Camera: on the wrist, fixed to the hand. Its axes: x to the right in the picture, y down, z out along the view.
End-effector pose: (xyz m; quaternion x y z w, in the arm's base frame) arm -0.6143 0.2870 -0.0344 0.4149 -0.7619 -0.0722 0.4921
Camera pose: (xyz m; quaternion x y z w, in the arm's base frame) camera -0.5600 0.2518 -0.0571 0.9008 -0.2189 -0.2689 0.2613
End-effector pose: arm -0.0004 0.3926 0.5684 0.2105 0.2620 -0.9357 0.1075
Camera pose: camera -0.0130 0.4590 0.5804 -0.0168 -0.1980 0.7492 0.6318
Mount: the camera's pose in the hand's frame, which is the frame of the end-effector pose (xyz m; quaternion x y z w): -0.0002 -0.0650 -0.0220 0.1458 0.0448 -0.7090 0.6885
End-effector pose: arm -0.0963 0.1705 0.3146 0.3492 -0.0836 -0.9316 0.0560
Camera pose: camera -0.0846 0.2316 0.2857 -0.3496 -0.0567 0.6533 0.6691
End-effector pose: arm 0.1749 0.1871 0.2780 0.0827 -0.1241 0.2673 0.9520
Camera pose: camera 0.2134 0.1371 0.2510 0.2718 0.0548 -0.4691 0.8385
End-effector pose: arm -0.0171 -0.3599 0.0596 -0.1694 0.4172 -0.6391 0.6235
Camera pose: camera -0.0759 -0.3608 0.0950 0.2929 -0.1019 0.9505 0.0178
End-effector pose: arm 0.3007 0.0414 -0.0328 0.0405 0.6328 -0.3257 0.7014
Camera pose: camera 0.2487 0.0008 -0.0138 -0.3039 0.4483 -0.8119 0.2177
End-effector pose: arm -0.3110 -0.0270 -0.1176 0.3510 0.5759 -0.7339 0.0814
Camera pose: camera -0.3356 0.0138 -0.0682 0.1219 -0.5420 0.6312 0.5412
